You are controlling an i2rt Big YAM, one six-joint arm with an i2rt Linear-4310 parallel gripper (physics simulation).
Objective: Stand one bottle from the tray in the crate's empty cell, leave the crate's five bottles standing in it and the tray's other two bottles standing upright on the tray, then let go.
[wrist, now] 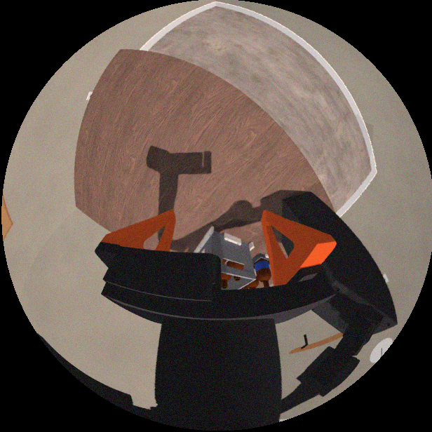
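My gripper [218, 214] is open and empty, its two orange fingers wide apart above the table. The grey crate [223, 246] shows low in the wrist view between the fingers, partly hidden by the gripper's black body. Brown bottles [234, 265] show in its openings; how many, and which cell is empty, cannot be told. A brown bottle with a blue band [262, 266] shows just right of the crate, close beside the right finger in the view. More brown glass shows low beside it, mostly hidden. The tray cannot be made out.
The brown wooden table [200, 110] carries the arm's shadow. Behind it lies a grey mottled surface with a white rim [320, 60]. Black arm links [350, 250] cover the lower right. An orange-brown strip [317, 343] and a white disc [381, 350] show at lower right.
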